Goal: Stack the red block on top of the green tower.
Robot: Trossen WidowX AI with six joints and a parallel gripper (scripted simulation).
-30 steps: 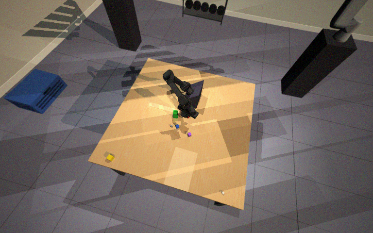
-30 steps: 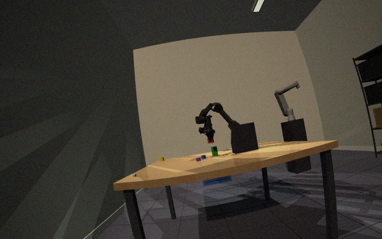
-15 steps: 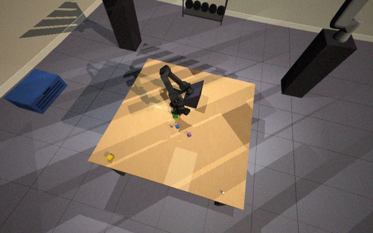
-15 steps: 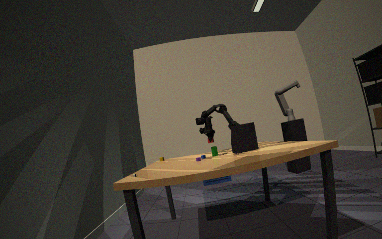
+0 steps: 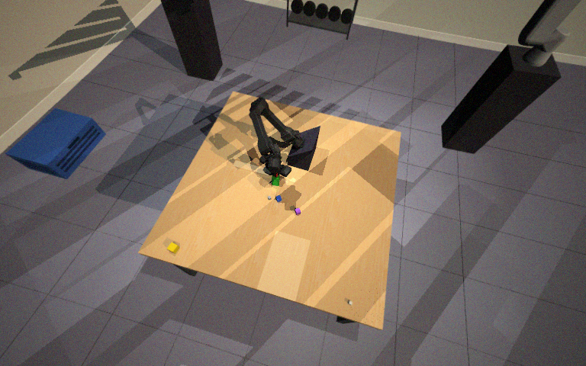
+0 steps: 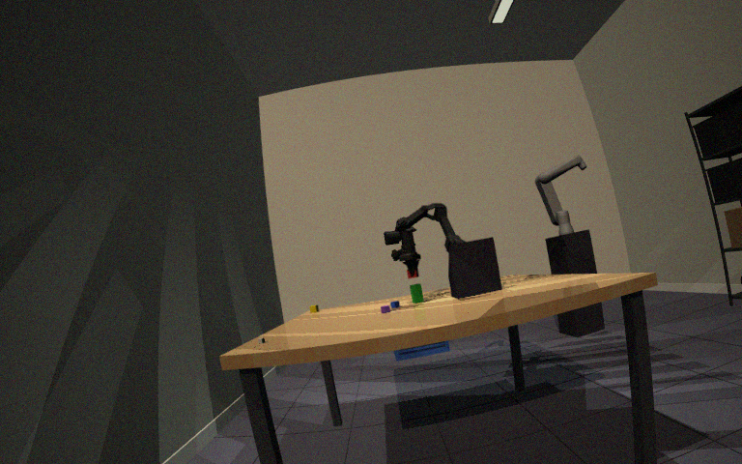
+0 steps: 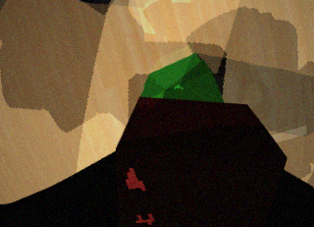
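Right now my gripper tip is 110 mm short of the blue block, 50 mm to the right of it and 110 mm above it. The rest, counted from my gripper tip: small grey block: 110 mm ahead, 10 mm to the right, 120 mm below; purple block: 160 mm ahead, 180 mm to the left, 110 mm below; red block: 10 mm above.
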